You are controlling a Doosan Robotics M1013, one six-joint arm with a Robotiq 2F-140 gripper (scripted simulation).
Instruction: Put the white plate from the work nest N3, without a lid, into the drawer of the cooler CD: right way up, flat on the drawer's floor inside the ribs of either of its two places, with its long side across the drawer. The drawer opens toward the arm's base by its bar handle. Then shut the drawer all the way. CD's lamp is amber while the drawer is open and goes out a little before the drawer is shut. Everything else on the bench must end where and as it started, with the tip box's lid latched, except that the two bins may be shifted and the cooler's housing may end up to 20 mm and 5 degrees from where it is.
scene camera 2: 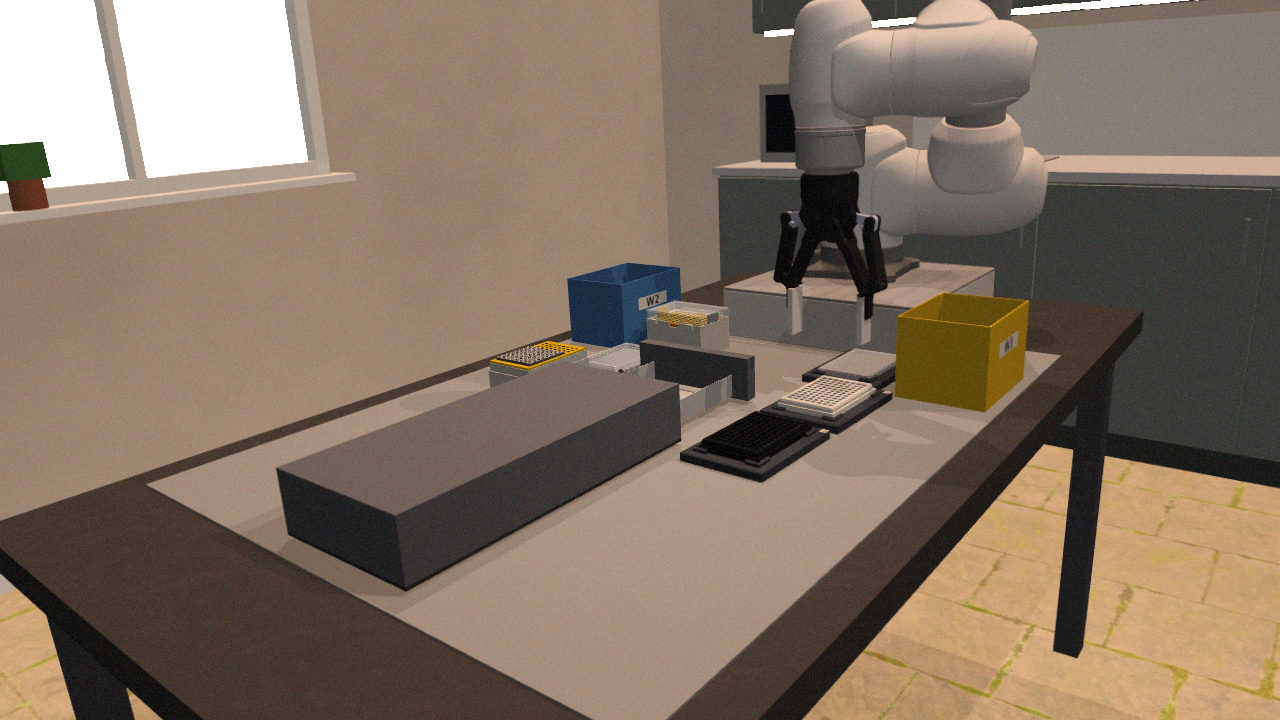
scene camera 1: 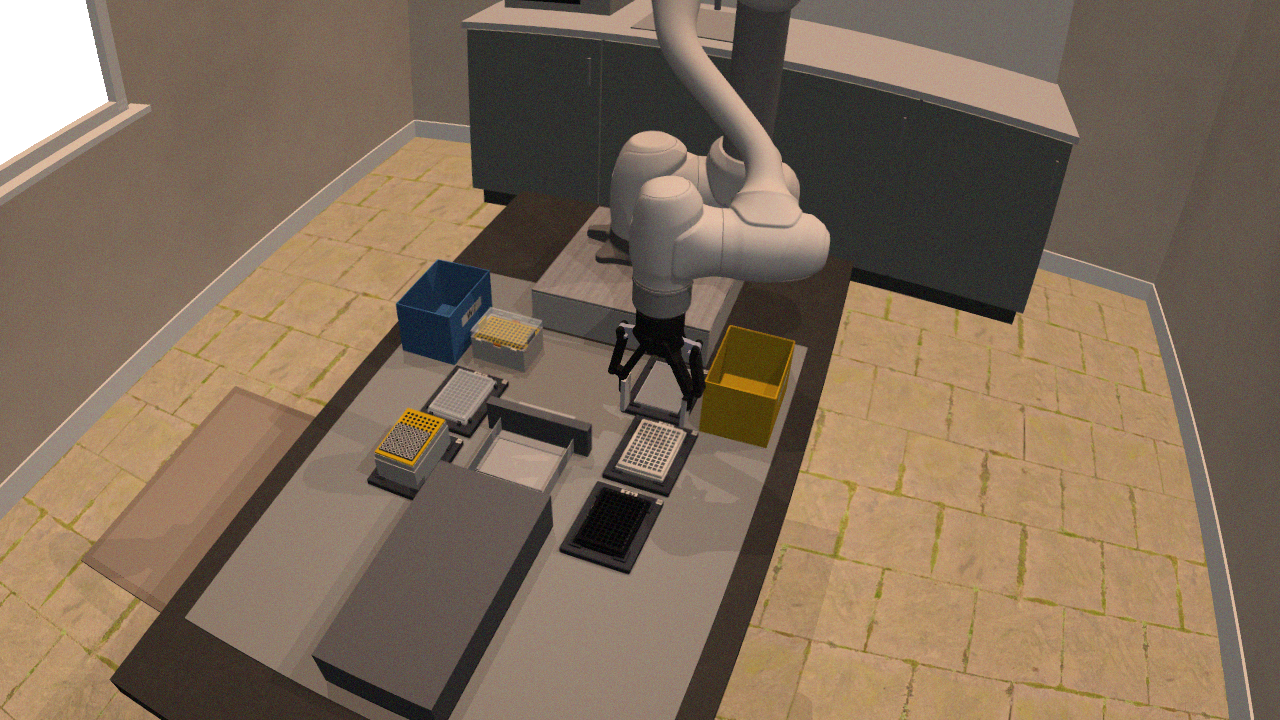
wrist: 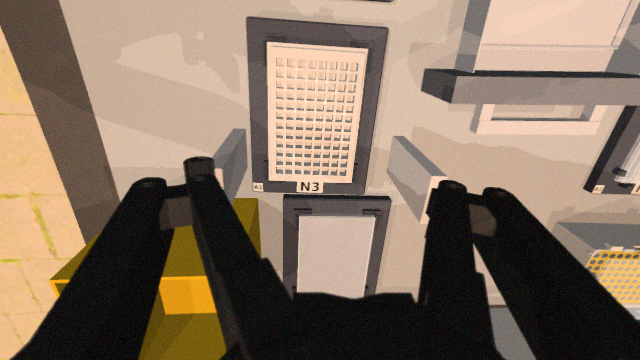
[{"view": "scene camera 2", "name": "my gripper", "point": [828,337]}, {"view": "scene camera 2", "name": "cooler CD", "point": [406,502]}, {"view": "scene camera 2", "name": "white plate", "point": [829,396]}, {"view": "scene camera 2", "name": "yellow bin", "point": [966,366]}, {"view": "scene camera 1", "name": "my gripper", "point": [654,414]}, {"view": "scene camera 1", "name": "cooler CD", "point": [412,632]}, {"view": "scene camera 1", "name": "white plate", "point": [643,465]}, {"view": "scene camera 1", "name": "yellow bin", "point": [748,363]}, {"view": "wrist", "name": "my gripper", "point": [319,151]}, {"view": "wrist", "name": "white plate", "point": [321,156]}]
